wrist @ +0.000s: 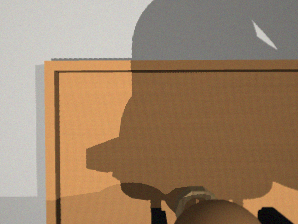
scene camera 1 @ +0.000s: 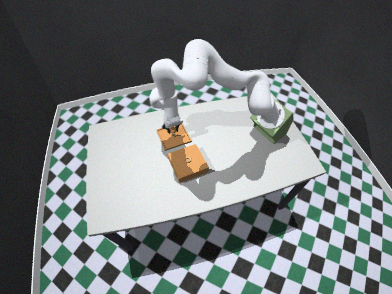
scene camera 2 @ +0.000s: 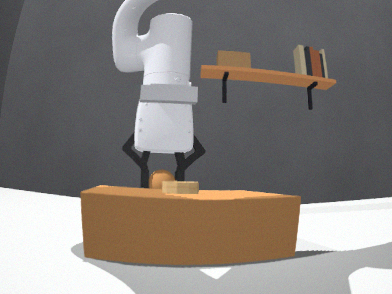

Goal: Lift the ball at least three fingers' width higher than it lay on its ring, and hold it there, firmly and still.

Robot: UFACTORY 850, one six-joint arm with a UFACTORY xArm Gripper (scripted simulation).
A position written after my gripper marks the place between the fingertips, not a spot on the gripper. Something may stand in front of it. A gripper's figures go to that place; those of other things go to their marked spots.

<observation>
My gripper [scene camera 2: 161, 192] is 0.64 m from the lens. A block [scene camera 2: 182, 225]: 0.29 m from the lens.
</observation>
